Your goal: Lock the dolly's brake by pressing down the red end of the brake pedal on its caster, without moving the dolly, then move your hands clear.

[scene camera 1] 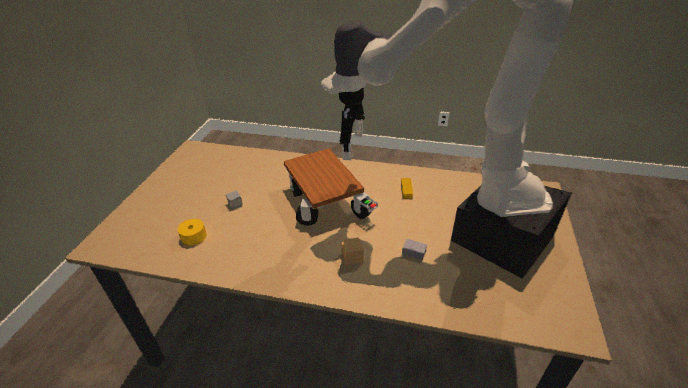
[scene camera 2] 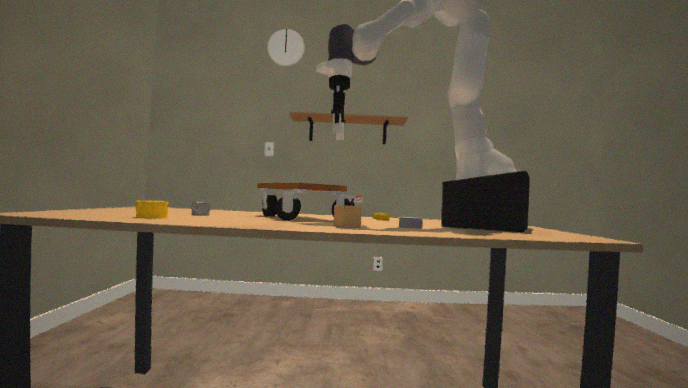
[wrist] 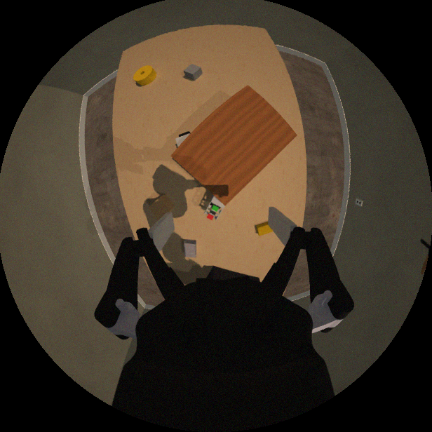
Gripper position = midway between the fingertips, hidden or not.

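There's a dolly here, and you'd find it at (scene camera 1: 320, 176), at (scene camera 2: 287, 208) and at (wrist: 239, 138). The gripper's showing too, at (scene camera 1: 353, 147), then (scene camera 2: 338, 136), and for the wrist view it's the gripper (wrist: 220, 218).
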